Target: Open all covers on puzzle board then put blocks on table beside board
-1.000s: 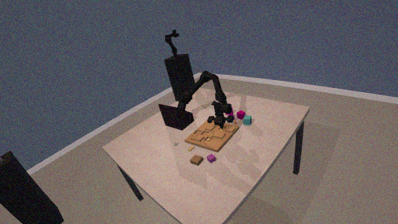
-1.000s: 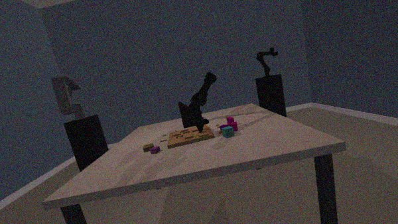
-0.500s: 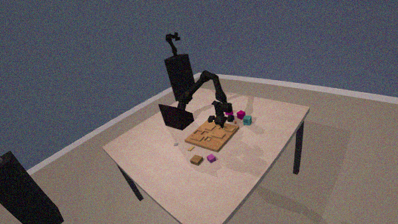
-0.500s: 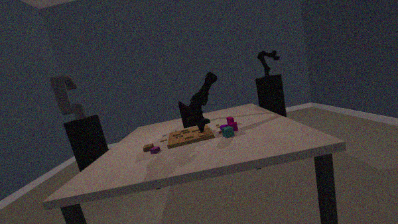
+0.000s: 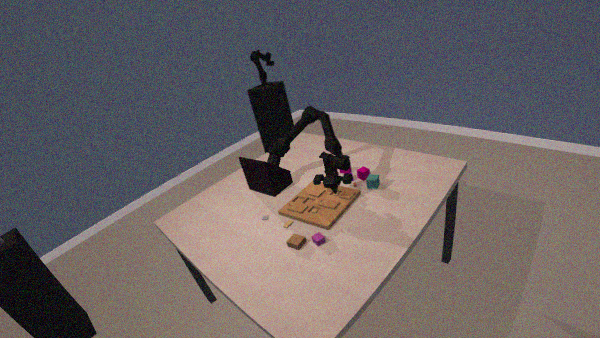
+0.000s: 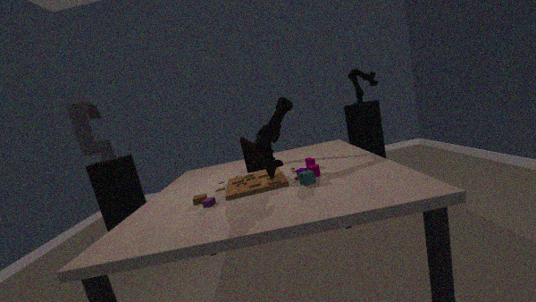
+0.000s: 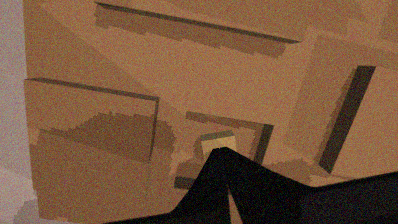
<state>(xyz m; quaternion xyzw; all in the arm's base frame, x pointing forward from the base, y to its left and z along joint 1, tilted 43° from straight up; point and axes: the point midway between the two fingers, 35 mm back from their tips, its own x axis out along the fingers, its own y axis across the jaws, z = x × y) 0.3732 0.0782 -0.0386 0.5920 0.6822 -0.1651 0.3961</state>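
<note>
My gripper tip is 12 cm to the right of the small orange block, 4 cm short of it and 1 cm above it. Round my gripper tip: magenta block (21 cm to the left, 5 cm ahead, 1 cm above); brown block (36 cm to the right, 3 cm ahead, 1 cm below); teal block (15 cm to the left, 14 cm ahead, 1 cm above).
</note>
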